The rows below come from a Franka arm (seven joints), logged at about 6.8 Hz.
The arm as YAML. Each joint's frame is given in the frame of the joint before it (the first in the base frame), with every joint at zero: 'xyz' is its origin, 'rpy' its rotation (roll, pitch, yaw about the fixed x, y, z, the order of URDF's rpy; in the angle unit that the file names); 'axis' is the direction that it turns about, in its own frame. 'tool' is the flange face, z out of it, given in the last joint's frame.
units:
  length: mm
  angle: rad
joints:
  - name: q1
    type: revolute
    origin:
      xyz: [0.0, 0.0, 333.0]
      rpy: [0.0, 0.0, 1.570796]
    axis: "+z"
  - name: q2
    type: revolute
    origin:
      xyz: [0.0, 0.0, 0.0]
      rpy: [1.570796, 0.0, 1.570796]
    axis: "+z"
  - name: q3
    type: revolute
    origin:
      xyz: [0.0, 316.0, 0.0]
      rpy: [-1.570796, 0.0, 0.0]
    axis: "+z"
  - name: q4
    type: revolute
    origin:
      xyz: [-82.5, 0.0, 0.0]
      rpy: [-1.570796, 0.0, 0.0]
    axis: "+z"
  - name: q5
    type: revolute
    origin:
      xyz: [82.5, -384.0, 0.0]
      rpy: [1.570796, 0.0, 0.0]
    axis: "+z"
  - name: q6
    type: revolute
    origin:
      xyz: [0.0, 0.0, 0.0]
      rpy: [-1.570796, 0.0, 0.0]
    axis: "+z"
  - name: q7
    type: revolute
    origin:
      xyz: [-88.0, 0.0, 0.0]
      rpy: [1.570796, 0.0, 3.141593]
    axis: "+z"
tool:
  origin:
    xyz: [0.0, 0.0, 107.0]
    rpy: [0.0, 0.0, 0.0]
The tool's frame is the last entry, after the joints.
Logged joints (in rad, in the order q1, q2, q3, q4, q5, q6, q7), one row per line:
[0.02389, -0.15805, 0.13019, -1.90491, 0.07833, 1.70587, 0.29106]
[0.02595, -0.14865, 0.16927, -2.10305, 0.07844, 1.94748, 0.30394]
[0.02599, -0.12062, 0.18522, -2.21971, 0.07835, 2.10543, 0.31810]
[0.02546, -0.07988, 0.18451, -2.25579, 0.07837, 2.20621, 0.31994]
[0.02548, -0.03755, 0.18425, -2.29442, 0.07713, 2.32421, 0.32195]
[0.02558, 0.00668, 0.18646, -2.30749, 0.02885, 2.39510, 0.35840]
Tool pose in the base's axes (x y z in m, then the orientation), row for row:
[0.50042, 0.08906, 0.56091, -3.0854, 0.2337, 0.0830]
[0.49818, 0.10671, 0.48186, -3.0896, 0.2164, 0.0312]
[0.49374, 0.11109, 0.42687, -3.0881, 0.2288, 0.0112]
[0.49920, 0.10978, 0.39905, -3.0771, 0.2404, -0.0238]
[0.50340, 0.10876, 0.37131, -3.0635, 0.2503, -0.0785]
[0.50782, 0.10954, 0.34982, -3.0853, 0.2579, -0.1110]
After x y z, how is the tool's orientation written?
As a rotation vector, in radians.
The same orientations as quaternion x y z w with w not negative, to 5 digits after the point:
[-0.99652, 0.07548, 0.02681, 0.02312]
[-0.99726, 0.06985, 0.01007, 0.02213]
[-0.99701, 0.07387, 0.00362, 0.02250]
[-0.99656, 0.07786, -0.00771, 0.02751]
[-0.99580, 0.08136, -0.02552, 0.03343]
[-0.99565, 0.08323, -0.03582, 0.02177]

